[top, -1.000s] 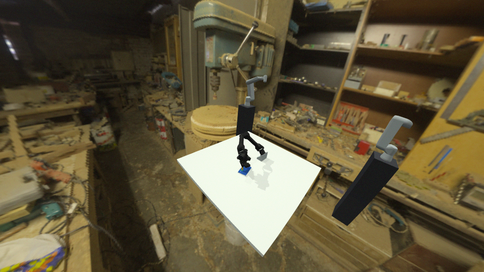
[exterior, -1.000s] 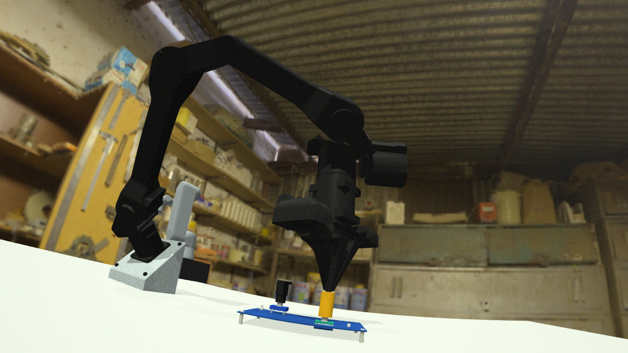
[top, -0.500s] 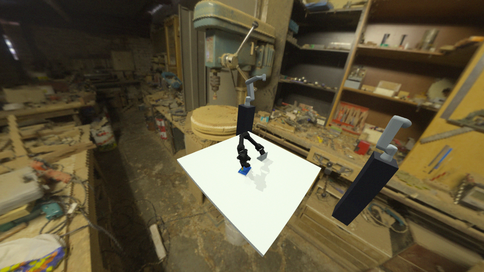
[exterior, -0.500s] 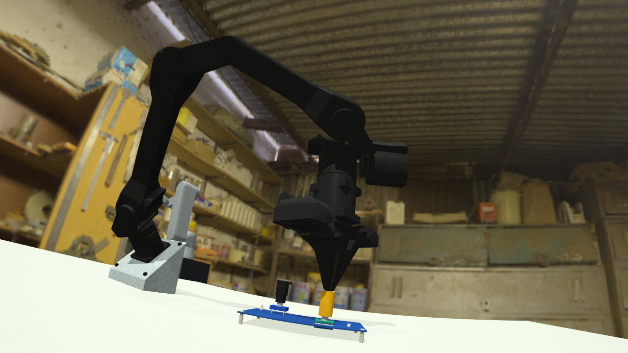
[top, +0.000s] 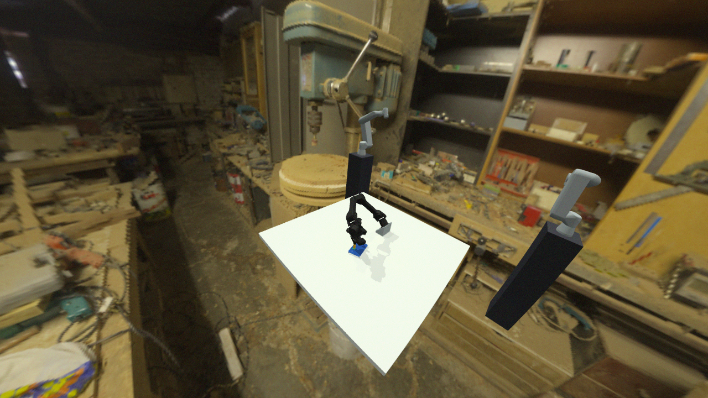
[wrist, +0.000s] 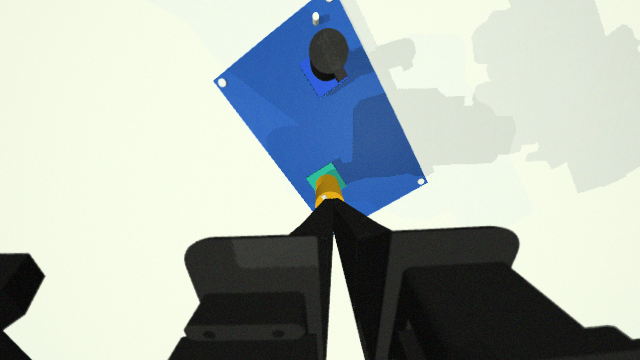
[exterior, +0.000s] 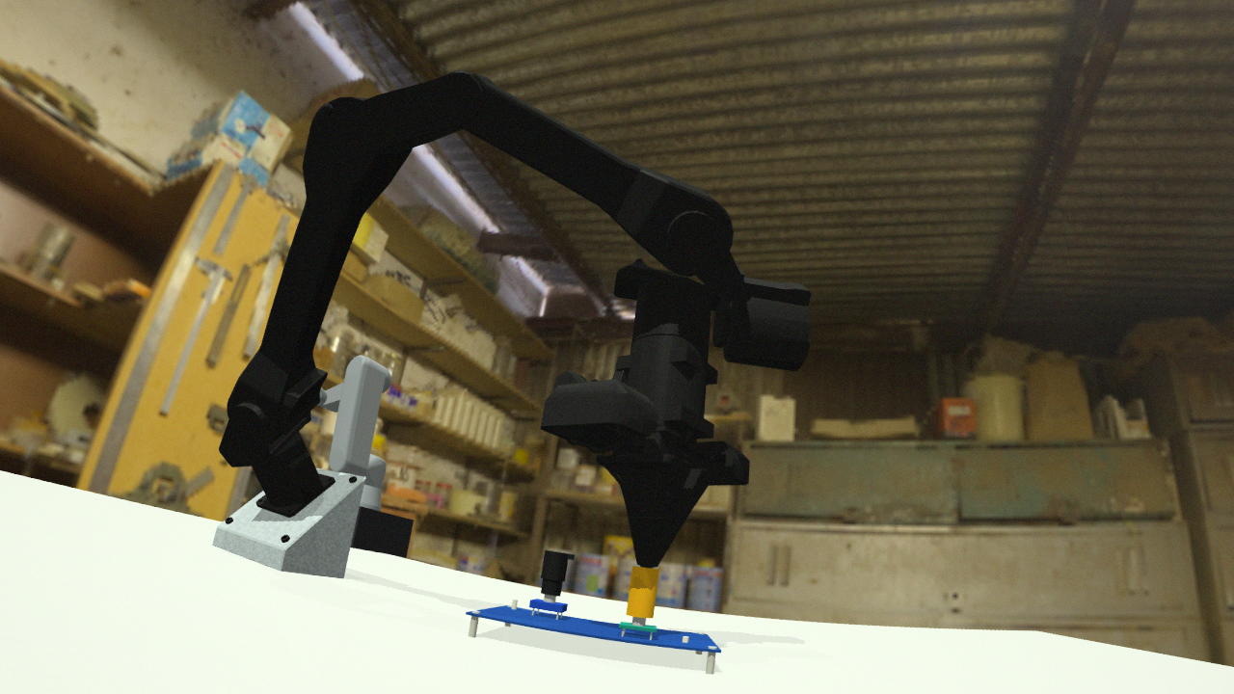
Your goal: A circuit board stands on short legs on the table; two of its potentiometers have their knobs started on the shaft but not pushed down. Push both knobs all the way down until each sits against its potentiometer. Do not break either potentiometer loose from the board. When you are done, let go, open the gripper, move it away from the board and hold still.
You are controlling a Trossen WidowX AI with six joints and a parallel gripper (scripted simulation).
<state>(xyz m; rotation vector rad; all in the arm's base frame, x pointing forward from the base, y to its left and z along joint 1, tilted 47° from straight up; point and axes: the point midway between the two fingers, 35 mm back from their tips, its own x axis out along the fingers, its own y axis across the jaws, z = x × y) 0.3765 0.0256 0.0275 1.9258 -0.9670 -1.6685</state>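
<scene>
My gripper tip is 10 mm above the yellow knob. From my gripper tip the other things lie so: black knob: 80 mm behind, 20 mm to the left, 10 mm below.
</scene>
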